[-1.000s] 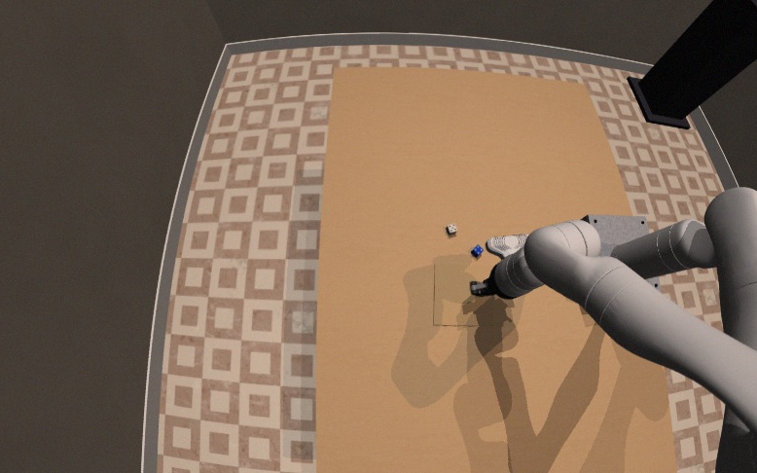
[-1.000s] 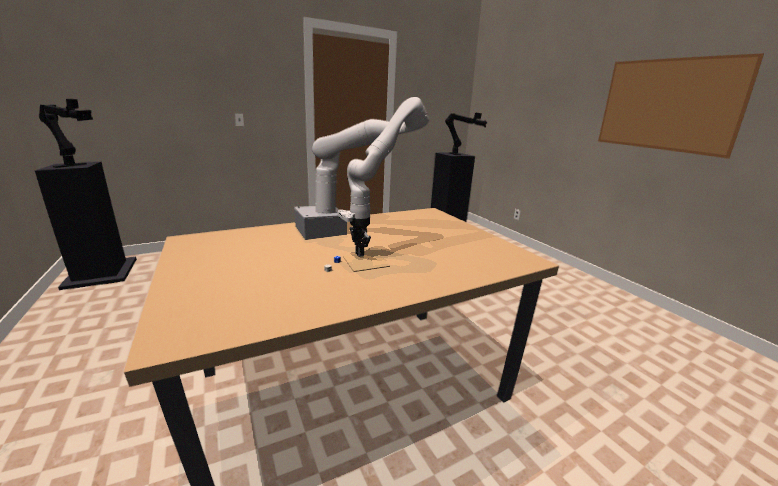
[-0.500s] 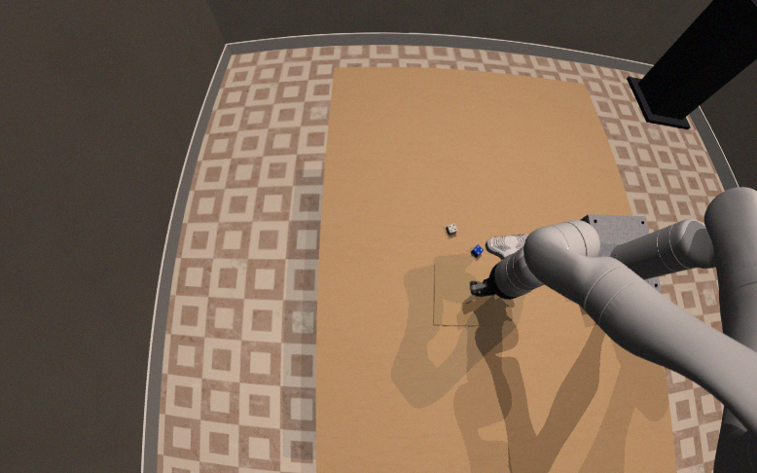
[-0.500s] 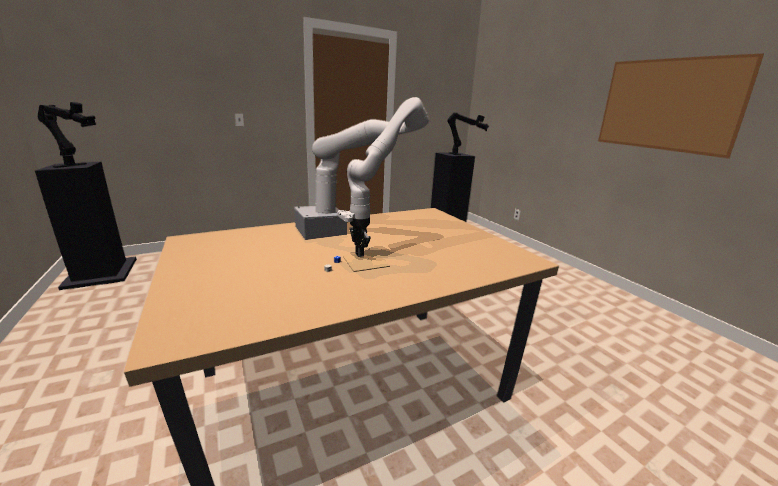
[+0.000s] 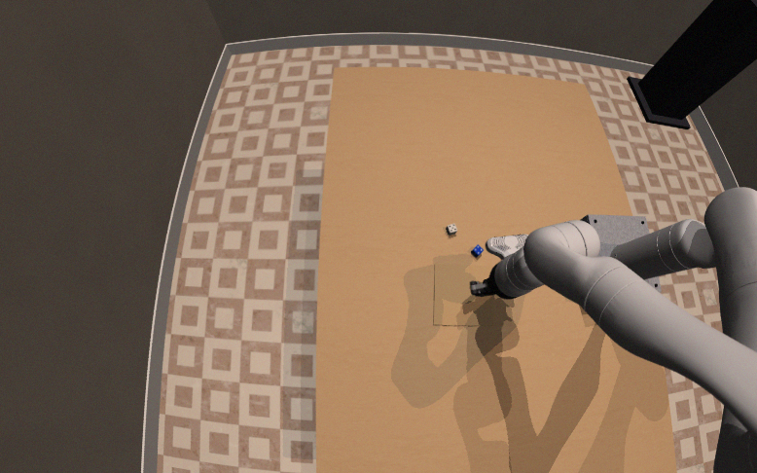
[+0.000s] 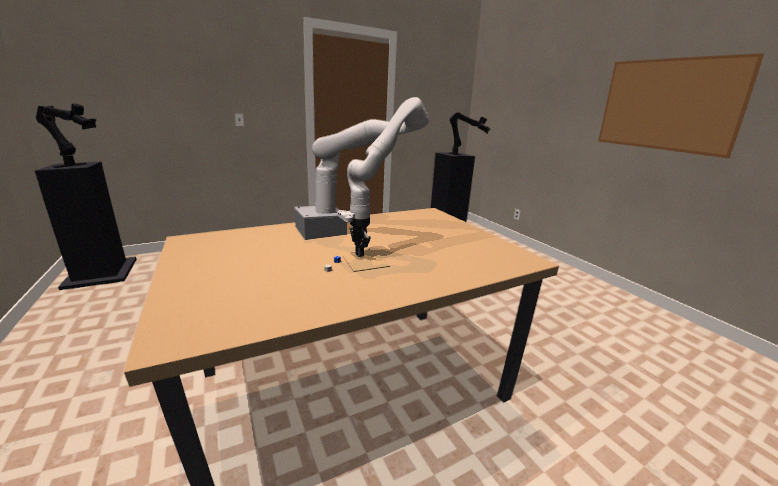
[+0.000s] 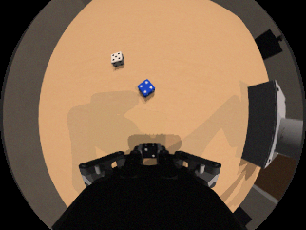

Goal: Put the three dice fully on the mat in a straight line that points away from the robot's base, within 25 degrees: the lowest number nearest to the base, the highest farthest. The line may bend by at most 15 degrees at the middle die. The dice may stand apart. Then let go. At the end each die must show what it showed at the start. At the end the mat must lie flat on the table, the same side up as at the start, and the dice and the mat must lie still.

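Now: hand 1 cm above the black die. From my hand the other things lie so: blue die: 2 cm ahead, 10 cm to the right, 2 cm below; mat: 5 cm ahead, 1 cm to the left, 2 cm below; white die: 8 cm ahead, 15 cm to the right, 2 cm below.
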